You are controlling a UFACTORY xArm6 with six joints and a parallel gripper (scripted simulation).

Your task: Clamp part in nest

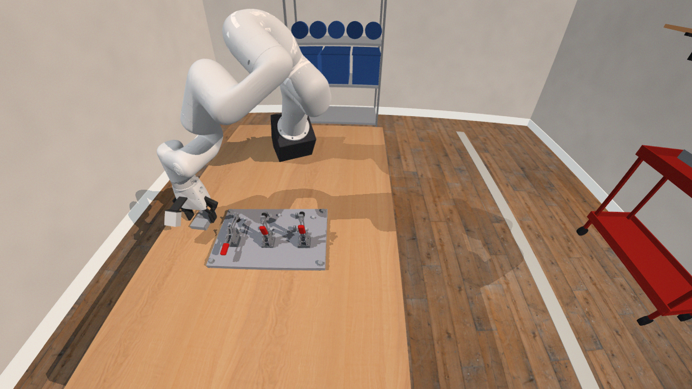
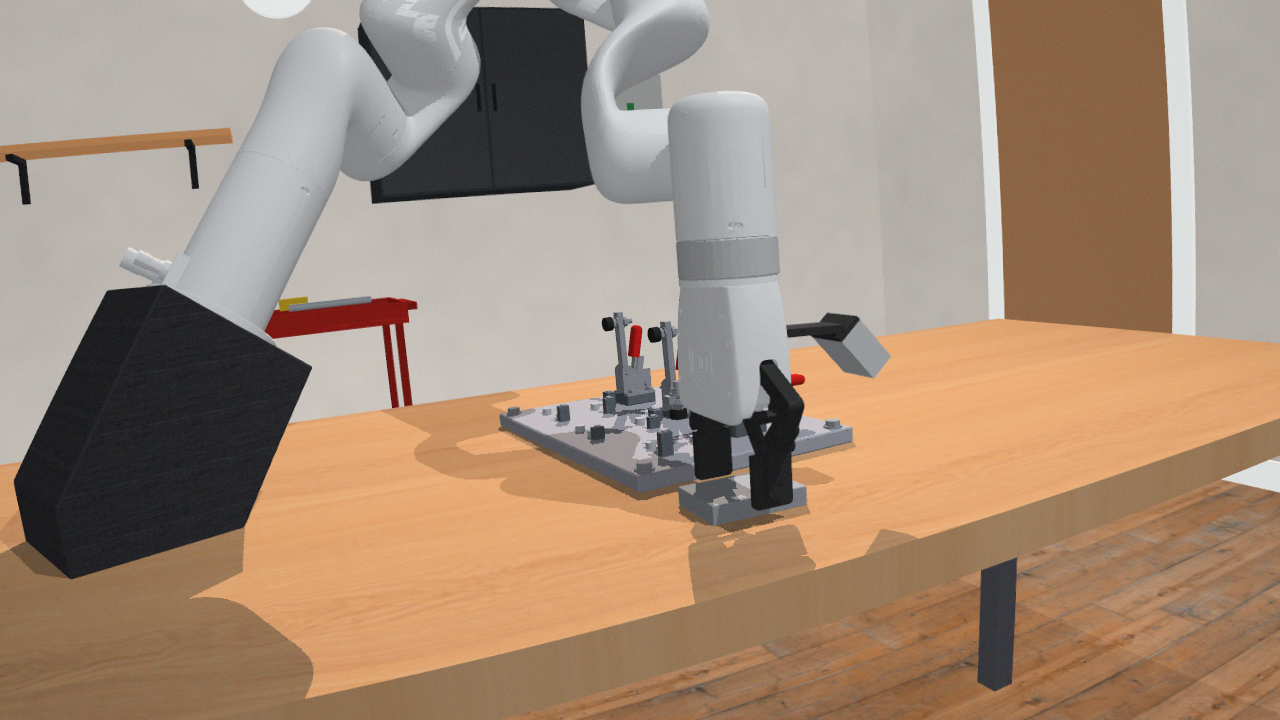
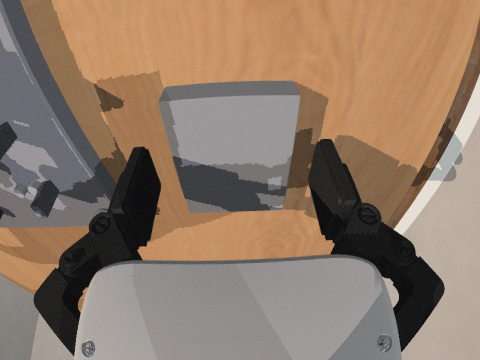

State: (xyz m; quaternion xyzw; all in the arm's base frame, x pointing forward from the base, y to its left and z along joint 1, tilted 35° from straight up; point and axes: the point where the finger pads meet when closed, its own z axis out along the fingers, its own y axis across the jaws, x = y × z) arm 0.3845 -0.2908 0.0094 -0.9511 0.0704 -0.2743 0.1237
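Now: the part 1 cm below my hand. Round my hand: grey fixture plate 26 cm to the left, 6 cm ahead, 1 cm below.
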